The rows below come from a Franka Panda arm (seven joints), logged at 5 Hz.
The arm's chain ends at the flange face. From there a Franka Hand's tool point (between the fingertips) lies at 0.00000 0.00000 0.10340 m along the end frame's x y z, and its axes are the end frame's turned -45 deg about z.
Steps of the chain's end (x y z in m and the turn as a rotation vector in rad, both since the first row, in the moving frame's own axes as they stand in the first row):
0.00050, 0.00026, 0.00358, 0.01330, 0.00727, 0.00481
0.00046, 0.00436, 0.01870, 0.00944, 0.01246, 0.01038
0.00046, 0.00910, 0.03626, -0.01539, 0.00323, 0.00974
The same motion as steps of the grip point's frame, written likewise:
0.00167, 0.00010, 0.00357, 0.00426, 0.01455, 0.00481
-0.00116, 0.00364, 0.01869, -0.00214, 0.01549, 0.01038
-0.00701, 0.00812, 0.03625, -0.01317, -0.00860, 0.00974

